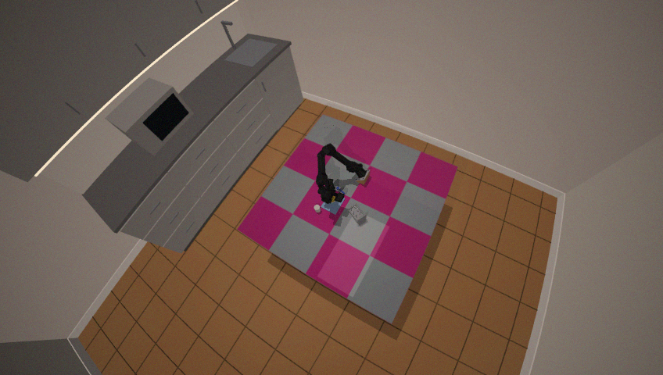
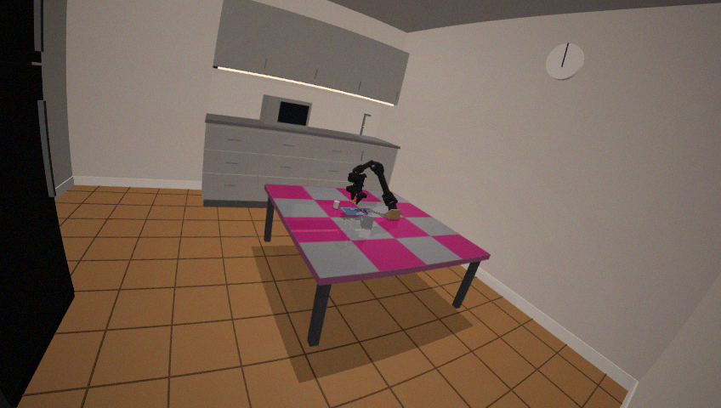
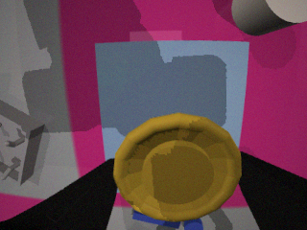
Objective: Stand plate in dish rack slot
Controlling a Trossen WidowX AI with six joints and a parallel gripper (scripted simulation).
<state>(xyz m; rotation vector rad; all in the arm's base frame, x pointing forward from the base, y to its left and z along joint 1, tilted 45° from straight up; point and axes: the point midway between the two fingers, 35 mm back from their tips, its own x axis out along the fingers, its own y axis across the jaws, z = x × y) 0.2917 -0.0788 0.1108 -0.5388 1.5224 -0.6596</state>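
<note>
The dish rack is 2 cm ahead of my gripper tip, 20 cm to the left of it and 5 cm below it. From my gripper tip the other things lie so: yellow plate (1 cm above); then blue mat (7 cm below); then small white cup (9 cm ahead, 8 cm to the right, 5 cm below).
</note>
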